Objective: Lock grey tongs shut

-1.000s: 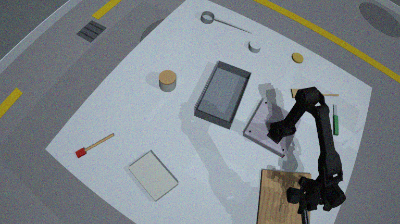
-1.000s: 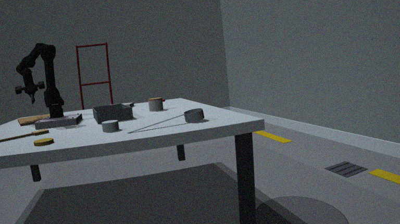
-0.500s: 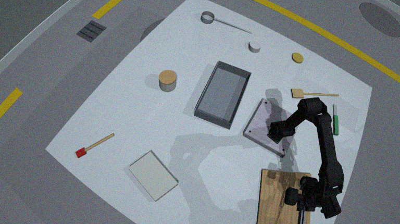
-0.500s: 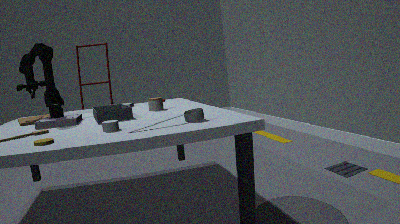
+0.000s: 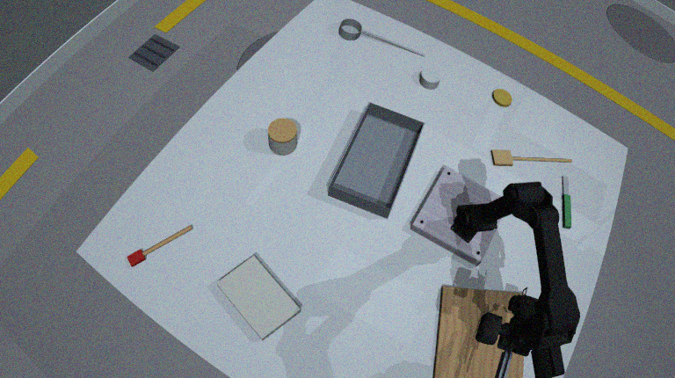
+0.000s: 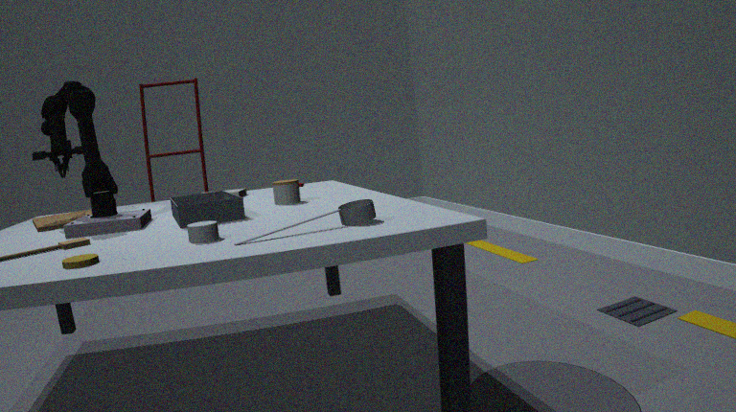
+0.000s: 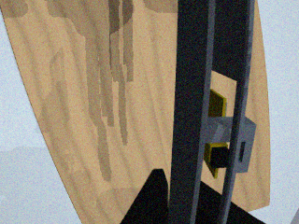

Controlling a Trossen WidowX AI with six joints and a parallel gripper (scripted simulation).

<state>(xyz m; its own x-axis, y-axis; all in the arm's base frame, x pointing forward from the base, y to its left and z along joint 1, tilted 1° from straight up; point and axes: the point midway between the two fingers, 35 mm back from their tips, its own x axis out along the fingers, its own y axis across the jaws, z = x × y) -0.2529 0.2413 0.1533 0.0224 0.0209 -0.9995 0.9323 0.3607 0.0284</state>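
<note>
The yellow slider is 4 cm above my gripper tip, 3 cm to the right of it and 1 cm ahead of it. The rest, counted from my gripper tip: pale slab: 51 cm ahead, 26 cm to the left, 14 cm below; green-handled tool: 57 cm to the right, 15 cm below, 5 cm ahead; wooden board: 15 cm below.
</note>
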